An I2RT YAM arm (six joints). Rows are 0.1 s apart.
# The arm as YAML. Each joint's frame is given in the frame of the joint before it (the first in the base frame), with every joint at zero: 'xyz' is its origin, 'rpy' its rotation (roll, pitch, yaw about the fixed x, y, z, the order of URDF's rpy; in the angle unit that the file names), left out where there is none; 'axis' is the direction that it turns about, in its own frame. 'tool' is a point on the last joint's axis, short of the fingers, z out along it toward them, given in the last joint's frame.
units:
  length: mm
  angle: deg
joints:
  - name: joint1
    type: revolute
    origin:
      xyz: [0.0, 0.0, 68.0]
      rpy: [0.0, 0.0, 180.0]
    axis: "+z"
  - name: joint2
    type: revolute
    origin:
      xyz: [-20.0, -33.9, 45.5]
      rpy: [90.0, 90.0, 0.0]
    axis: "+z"
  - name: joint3
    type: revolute
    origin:
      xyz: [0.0, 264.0, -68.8]
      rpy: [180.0, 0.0, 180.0]
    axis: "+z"
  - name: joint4
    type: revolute
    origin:
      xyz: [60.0, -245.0, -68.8]
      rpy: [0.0, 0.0, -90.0]
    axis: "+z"
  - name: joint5
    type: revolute
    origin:
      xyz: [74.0, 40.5, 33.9]
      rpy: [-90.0, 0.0, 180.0]
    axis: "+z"
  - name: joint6
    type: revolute
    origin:
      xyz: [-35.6, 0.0, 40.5]
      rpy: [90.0, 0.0, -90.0]
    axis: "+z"
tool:
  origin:
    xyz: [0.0, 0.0, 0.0]
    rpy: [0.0, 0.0, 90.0]
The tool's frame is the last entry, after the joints.
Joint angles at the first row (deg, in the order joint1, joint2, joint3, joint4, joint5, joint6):
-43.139, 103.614, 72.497, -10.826, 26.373, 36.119
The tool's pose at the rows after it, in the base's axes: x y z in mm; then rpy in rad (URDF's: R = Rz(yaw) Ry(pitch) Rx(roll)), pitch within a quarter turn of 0, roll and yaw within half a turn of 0:
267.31 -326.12 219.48 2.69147 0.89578 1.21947
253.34 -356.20 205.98 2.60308 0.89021 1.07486
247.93 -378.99 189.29 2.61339 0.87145 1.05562
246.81 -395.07 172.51 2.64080 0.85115 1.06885
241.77 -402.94 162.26 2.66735 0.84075 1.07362
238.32 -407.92 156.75 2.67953 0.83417 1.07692
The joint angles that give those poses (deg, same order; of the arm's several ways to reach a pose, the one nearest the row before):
-48.678, 107.304, 74.956, -5.732, 24.176, 36.992
-52.726, 111.171, 76.283, -1.165, 23.385, 38.665
-55.103, 115.741, 79.174, -0.352, 22.241, 38.849
-56.423, 119.874, 81.903, -0.351, 21.184, 38.761
-57.479, 121.725, 82.704, -0.439, 21.007, 38.672
-58.182, 122.781, 83.230, -0.440, 20.657, 38.498

